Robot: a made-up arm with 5 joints. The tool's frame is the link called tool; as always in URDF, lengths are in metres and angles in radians. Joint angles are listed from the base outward. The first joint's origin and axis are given. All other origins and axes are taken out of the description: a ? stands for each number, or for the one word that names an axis. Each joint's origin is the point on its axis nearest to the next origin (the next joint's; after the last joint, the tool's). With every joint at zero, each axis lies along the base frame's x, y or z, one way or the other. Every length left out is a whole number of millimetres.
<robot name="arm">
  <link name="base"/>
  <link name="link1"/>
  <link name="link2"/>
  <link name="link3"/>
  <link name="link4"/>
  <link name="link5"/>
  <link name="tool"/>
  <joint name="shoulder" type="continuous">
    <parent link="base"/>
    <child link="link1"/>
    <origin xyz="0 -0.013 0.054" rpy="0 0 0"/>
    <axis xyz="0 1 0"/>
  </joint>
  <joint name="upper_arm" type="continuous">
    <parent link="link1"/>
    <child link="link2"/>
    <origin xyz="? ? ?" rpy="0 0 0"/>
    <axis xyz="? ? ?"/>
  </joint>
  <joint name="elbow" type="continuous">
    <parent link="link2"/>
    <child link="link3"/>
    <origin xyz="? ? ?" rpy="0 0 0"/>
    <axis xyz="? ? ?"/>
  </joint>
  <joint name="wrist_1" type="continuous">
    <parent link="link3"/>
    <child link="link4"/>
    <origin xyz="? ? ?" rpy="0 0 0"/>
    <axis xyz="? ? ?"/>
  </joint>
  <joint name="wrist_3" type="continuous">
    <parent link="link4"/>
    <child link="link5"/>
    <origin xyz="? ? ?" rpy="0 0 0"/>
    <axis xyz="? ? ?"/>
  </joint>
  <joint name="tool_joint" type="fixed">
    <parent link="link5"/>
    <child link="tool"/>
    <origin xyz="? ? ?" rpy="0 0 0"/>
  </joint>
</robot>
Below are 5 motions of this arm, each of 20 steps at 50 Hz.
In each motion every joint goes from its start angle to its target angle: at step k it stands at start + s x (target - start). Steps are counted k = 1, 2, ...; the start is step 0. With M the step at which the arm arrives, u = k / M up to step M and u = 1 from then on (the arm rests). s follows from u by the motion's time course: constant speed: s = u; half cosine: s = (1 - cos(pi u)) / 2; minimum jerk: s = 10 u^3 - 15 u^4 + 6 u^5.
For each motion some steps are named. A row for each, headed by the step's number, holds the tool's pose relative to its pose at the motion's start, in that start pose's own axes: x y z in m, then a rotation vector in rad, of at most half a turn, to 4 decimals.
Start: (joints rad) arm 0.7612 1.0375 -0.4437 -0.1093 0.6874
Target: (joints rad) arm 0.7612 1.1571 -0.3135 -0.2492 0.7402
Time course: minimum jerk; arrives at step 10
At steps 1, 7, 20:
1: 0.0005 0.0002 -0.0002 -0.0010 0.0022 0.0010
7: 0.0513 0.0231 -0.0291 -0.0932 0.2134 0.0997
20: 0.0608 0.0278 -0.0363 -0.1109 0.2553 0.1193

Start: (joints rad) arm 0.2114 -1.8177 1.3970 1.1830 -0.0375
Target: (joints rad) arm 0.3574 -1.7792 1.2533 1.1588 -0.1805
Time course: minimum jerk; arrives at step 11
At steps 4, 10, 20:
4: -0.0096 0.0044 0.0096 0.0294 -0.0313 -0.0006
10: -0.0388 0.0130 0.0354 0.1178 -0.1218 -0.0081
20: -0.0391 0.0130 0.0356 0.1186 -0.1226 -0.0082

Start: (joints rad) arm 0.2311 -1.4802 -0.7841 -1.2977 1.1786
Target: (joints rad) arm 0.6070 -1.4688 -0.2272 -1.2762 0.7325
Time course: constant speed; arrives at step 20
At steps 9, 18, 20:
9: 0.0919 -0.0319 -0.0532 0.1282 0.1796 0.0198
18: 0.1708 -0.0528 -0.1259 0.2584 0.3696 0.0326
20: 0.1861 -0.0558 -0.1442 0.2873 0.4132 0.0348

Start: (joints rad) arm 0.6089 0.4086 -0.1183 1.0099 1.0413
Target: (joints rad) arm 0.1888 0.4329 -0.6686 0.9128 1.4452
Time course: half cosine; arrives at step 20
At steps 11, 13, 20:
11: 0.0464 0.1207 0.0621 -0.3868 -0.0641 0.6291
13: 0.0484 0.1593 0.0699 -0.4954 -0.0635 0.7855
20: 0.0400 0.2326 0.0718 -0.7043 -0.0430 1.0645

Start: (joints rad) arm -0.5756 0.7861 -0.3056 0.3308 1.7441
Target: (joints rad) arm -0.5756 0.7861 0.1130 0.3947 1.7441
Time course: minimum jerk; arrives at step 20
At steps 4, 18, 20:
4: -0.0036 -0.0059 -0.0053 0.0219 -0.0076 -0.0079
18: -0.0632 -0.0777 -0.1079 0.3715 -0.1284 -0.1472
20: -0.0637 -0.0781 -0.1090 0.3747 -0.1295 -0.1486

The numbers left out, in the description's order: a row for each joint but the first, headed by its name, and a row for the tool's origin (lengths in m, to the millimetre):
upper_arm: xyz 0.079 0 0.019, axis -1 0 0
elbow: xyz 0 0.231 -0.053, axis 0 1 0
wrist_1: xyz 0.108 0 0.091, axis 1 0 0
wrist_3: xyz 0 0.07 0.177, axis 0 0 1
tool: xyz -0.062 -0.114 0

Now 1 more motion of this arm.
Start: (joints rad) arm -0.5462 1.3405 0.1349 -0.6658 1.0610
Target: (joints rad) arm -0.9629 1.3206 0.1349 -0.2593 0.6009
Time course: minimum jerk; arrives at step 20
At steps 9, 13, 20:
9: -0.0741 -0.0483 -0.0274 0.1580 -0.1291 -0.3440
13: -0.1385 -0.0696 -0.0576 0.3002 -0.2326 -0.6521
20: -0.1780 -0.0735 -0.0787 0.3959 -0.2971 -0.8554

